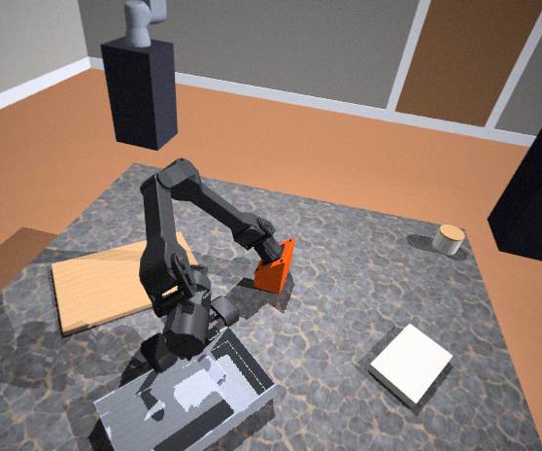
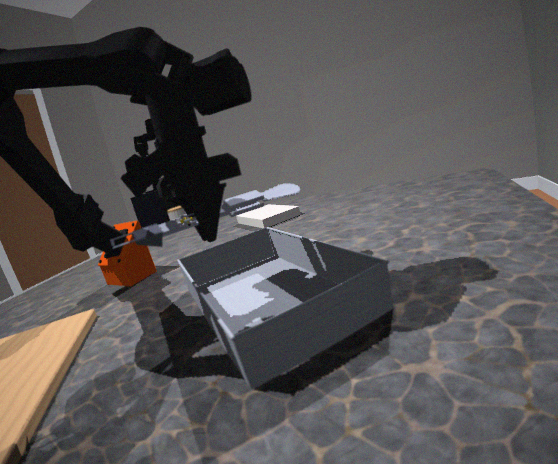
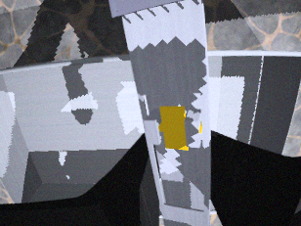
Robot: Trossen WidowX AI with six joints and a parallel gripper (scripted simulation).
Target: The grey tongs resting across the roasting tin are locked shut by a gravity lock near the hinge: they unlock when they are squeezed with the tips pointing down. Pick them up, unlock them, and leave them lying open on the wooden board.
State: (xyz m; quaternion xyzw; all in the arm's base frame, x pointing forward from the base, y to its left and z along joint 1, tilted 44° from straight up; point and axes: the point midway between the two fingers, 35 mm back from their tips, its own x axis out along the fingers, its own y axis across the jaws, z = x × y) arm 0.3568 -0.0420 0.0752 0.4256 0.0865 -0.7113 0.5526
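My gripper tip is 5 cm short of the grey roasting tin, 2 cm to the right of it and 7 cm above it. From my gripper tip the other things lie so: white flat block 19 cm behind, 47 cm to the left, 8 cm below; then wooden board 22 cm behind, 28 cm to the right, 9 cm below; then yellow lock piece 1 cm behind, 2 cm to the right, 4 cm above.
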